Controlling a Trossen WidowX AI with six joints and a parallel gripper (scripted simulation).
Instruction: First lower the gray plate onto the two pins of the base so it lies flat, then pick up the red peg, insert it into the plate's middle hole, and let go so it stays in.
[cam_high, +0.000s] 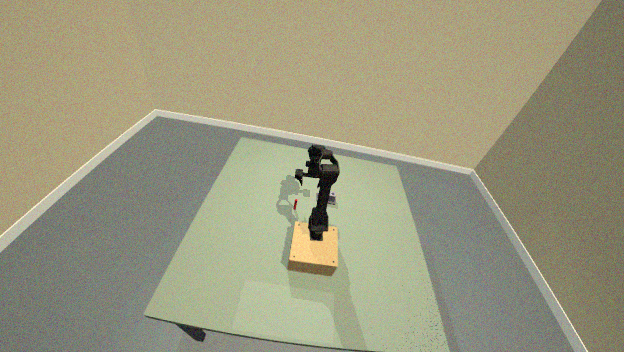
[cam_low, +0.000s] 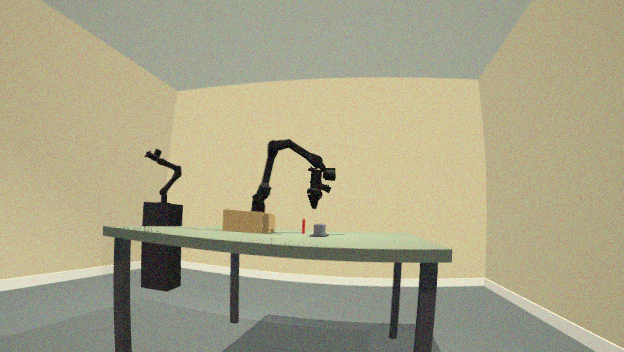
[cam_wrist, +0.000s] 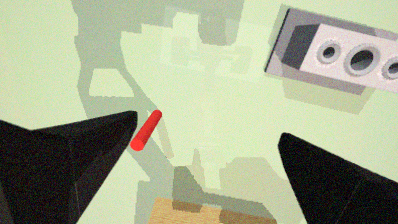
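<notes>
The red peg lies 6 cm behind my gripper tip, 7 cm to the left of it and 10 cm below it. From my gripper tip the other things lie so: gray base 4 cm ahead, 13 cm to the right, 13 cm below; gray plate 4 cm ahead, 13 cm to the right, 9 cm below.
</notes>
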